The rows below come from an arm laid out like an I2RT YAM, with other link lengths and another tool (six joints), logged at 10 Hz.
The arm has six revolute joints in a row. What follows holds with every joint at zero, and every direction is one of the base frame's. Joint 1 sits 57.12 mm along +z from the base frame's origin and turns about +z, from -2.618 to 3.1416 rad. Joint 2 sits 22 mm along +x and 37.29 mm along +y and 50.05 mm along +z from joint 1 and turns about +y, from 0 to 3.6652 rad. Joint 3 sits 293.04 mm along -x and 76.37 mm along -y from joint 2 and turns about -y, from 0 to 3.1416 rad. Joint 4 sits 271.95 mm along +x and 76.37 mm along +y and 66.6 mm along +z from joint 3 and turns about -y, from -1.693 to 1.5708 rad. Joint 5 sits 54.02 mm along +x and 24.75 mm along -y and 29.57 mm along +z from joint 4 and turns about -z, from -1.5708 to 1.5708 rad. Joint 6 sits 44.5 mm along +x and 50.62 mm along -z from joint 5 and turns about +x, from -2.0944 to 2.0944 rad. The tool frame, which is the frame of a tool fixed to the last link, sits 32 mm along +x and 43 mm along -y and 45 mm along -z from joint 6; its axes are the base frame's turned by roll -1.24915, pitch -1.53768 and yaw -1.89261 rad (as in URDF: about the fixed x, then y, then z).
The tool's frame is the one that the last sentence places.
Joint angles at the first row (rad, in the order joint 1, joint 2, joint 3, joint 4, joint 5, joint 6):
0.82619 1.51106 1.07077 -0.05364 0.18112 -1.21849
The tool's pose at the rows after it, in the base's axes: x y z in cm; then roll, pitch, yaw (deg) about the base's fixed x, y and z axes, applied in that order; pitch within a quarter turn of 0, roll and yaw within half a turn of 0:
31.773 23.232 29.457 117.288 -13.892 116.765
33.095 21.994 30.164 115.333 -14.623 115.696
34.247 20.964 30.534 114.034 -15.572 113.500
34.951 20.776 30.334 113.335 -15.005 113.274
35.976 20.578 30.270 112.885 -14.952 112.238
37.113 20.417 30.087 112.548 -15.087 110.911
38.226 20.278 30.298 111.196 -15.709 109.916
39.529 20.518 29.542 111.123 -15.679 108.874
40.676 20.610 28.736 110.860 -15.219 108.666
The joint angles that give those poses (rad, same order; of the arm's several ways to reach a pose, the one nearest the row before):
0.77471 1.51690 1.07644 -0.03131 0.17471 -1.24737
0.72427 1.51712 1.08863 -0.00665 0.15251 -1.25528
0.68670 1.52828 1.10491 0.01198 0.15450 -1.24331
0.67043 1.54502 1.10673 0.03795 0.15113 -1.25874
0.65131 1.57245 1.12777 0.05177 0.15316 -1.26103
0.63291 1.60598 1.15300 0.06567 0.15867 -1.25788
0.61608 1.63562 1.18284 0.08921 0.16337 -1.25117
0.60460 1.68567 1.20942 0.11344 0.17026 -1.24942
0.59033 1.72659 1.22314 0.14473 0.16460 -1.26125

